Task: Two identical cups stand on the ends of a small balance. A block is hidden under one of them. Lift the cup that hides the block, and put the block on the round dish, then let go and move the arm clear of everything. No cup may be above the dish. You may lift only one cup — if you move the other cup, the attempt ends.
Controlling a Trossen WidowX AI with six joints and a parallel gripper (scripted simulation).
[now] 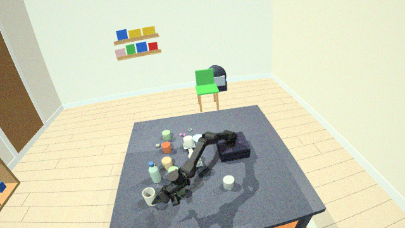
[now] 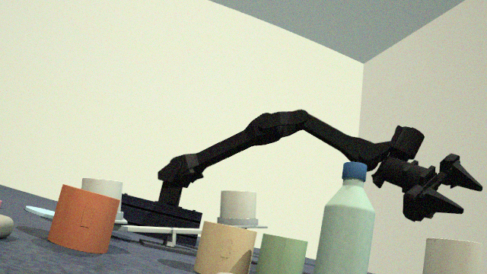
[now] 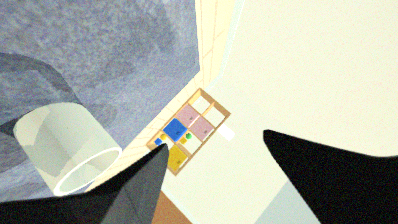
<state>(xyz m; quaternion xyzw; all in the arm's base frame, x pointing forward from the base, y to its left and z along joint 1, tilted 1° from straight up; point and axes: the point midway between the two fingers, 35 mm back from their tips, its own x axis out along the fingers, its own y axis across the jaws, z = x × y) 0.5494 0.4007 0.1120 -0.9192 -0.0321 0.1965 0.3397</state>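
Now: the pale blue block 30 cm behind my gripper tip, 59 cm to the right of it and 14 cm below it. The rest, counted from my gripper tip: bottle: 1 cm behind, 32 cm to the right, 7 cm below; tan cup: 9 cm behind, 44 cm to the right, 15 cm below; orange cylinder: 10 cm behind, 61 cm to the right, 15 cm below.
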